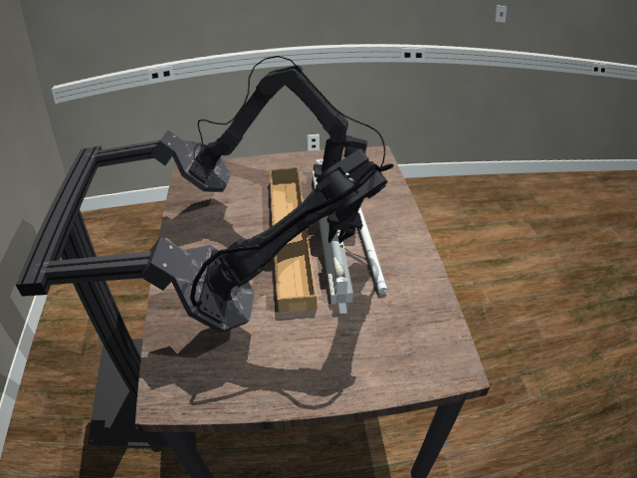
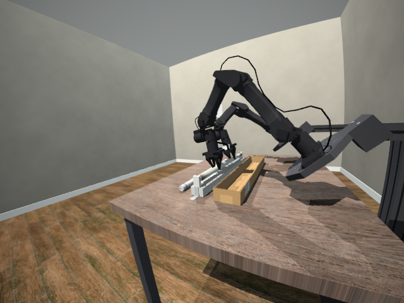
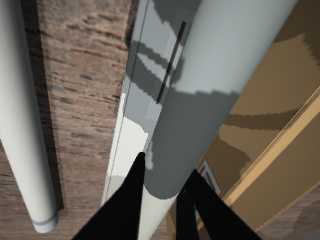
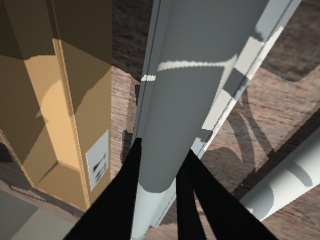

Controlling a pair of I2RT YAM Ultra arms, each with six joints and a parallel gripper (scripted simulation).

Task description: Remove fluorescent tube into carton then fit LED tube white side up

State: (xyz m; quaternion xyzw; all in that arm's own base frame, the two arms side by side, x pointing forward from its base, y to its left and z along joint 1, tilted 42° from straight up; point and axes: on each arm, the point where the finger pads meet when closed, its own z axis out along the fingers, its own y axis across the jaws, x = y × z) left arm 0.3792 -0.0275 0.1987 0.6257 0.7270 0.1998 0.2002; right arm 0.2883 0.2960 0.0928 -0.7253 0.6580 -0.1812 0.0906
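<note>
Now: the light fixture 12 cm to the right of my left hand, 2 cm behind it and 1 cm below it. Also, from my left hand: old fluorescent tube 12 cm to the right, 2 cm behind; carton 14 cm behind, 10 cm to the right, 4 cm below; LED tube 13 cm to the right, 9 cm ahead, 5 cm below.
Right now the old fluorescent tube is 20 mm ahead of my right hand and 120 mm to the left of it. The rest, counted from my right hand: light fixture 20 mm ahead, 120 mm to the left, 10 mm below; then carton 110 mm behind, 130 mm to the left, 40 mm below; then LED tube 120 mm ahead, 110 mm to the left, 50 mm below.
</note>
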